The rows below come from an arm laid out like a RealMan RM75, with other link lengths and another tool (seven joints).
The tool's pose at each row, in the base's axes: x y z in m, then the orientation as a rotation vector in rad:
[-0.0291 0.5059 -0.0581 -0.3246 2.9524 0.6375]
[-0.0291 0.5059 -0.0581 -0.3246 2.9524 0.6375]
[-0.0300 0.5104 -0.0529 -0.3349 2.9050 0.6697]
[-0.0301 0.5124 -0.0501 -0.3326 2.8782 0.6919]
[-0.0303 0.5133 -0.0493 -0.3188 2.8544 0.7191]
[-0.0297 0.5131 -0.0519 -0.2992 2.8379 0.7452]
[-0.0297 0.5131 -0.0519 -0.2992 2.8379 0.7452]
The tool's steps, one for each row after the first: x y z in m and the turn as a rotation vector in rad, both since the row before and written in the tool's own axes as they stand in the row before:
[0.0000 0.0000 0.0000 0.0000 0.0000 0.0000]
[-0.0007 0.0063 -0.0029 -0.0238 -0.0380 -0.0166]
[-0.0008 0.0029 -0.0016 -0.0160 -0.0228 -0.0040]
[-0.0001 0.0012 -0.0003 -0.0187 -0.0219 0.0047]
[0.0000 -0.0015 0.0022 -0.0173 -0.0165 0.0105]
[0.0000 0.0000 0.0000 0.0000 0.0000 0.0000]

